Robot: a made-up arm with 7 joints. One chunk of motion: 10 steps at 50 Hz.
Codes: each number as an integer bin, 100 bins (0 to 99) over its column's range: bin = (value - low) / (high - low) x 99, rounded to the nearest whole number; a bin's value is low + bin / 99 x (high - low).
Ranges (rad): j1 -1.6..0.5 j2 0..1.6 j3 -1.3..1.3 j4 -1.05..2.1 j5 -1.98..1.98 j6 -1.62..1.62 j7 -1.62..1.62
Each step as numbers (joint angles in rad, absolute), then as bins.
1 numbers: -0.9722 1.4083 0.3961 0.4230 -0.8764 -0.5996 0.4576
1 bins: 30 87 65 46 28 31 63
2 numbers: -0.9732 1.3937 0.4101 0.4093 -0.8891 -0.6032 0.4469
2 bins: 30 86 65 46 27 31 63
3 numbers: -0.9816 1.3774 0.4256 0.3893 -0.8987 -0.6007 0.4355
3 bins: 29 85 66 45 27 31 63
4 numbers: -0.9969 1.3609 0.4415 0.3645 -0.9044 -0.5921 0.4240
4 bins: 28 84 66 44 27 31 62
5 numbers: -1.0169 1.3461 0.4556 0.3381 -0.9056 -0.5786 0.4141
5 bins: 27 83 67 44 27 32 62
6 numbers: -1.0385 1.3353 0.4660 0.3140 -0.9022 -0.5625 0.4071
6 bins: 26 83 67 43 27 32 62
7 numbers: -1.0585 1.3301 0.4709 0.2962 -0.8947 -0.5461 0.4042
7 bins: 26 82 67 42 27 33 62
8 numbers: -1.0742 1.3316 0.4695 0.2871 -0.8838 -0.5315 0.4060
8 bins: 25 82 67 42 27 33 62
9 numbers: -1.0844 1.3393 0.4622 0.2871 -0.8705 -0.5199 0.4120
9 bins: 24 83 67 42 28 34 62
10 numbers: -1.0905 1.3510 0.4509 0.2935 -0.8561 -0.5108 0.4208
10 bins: 24 84 67 42 28 34 62
